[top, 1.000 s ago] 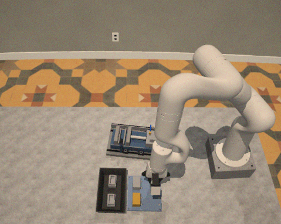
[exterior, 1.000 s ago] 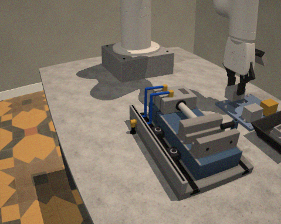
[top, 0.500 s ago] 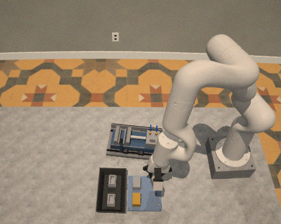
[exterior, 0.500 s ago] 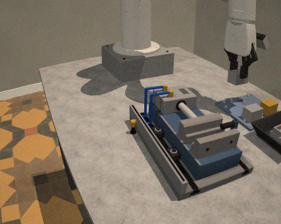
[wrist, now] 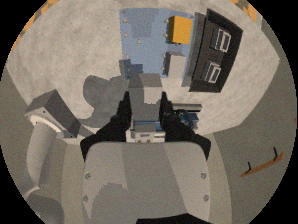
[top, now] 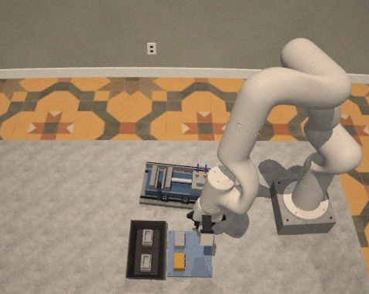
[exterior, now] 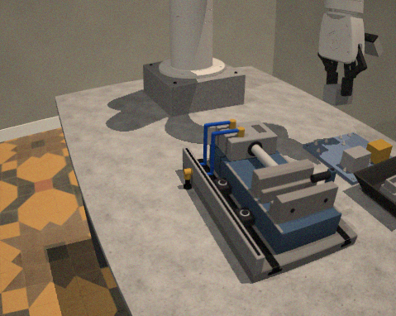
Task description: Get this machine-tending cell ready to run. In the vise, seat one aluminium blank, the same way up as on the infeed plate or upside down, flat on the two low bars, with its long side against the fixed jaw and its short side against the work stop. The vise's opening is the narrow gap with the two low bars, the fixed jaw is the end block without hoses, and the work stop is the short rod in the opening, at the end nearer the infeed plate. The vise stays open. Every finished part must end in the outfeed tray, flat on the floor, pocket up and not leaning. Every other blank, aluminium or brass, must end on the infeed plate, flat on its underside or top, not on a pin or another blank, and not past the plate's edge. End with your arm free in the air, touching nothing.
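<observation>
The fixed jaw is 27 cm to the right of my hand, 17 cm ahead of it and 9 cm below it. From my hand the other things lie so: vise: 25 cm to the right, 13 cm below, 7 cm ahead; then work stop: 22 cm to the right, 15 cm ahead, 8 cm below; then brass blank: 14 cm below, 9 cm to the left, 9 cm ahead.
</observation>
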